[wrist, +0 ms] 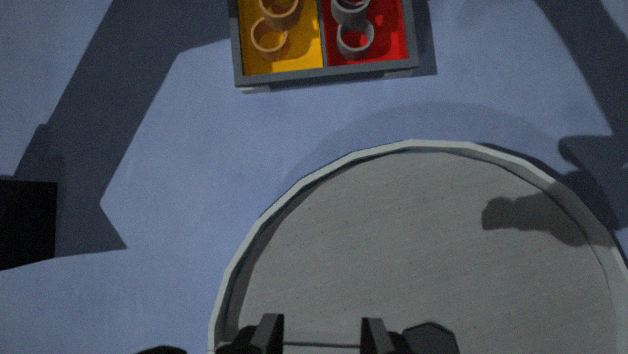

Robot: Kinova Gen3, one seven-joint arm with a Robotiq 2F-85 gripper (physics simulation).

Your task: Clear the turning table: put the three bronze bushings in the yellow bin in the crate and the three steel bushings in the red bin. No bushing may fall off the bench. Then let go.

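Frame: origin at the arm's base, x ahead, y left, z up, level; centimetres.
Seen in the pictures: gripper, fingertip midpoint: (321,342).
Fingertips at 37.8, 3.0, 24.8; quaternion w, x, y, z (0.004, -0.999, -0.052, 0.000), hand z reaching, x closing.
Note:
Offsets run from my fingertips to a thing's top centre, as dx, dy, dz. "spot": to the spot under its first point. Level surfaces: height alone.
The crate @[-4.0, +23.9, -29.8] (327,75) is at the top, cut off by the view's upper edge. In its yellow bin @[spot: -5.1, +20.1, -34.2] (305,52), on the left, a bronze bushing @[spot: -7.0, +21.0, -27.8] (284,21) and another bronze bushing @[-8.8, +20.4, -30.4] (270,53) show. In its red bin @[spot: +4.4, +22.2, -34.2] (392,45), on the right, a steel bushing @[spot: -0.7, +22.3, -27.5] (350,16) and another steel bushing @[+0.1, +21.7, -30.4] (355,53) show. The rest of both bins is out of view. The turning table @[spot: +7.3, +1.5, -29.5] (400,240), a grey disc with a raised pale rim, fills the lower right; no bushing shows on its visible part. My gripper (322,327) is open and empty above the turning table's near left part.
A black block (27,225) stands at the left edge. The blue bench top @[dz -34.7] (175,150) lies between it, the crate and the turning table. Dark arm shadows fall across the left and right of the bench and onto the turning table's right side.

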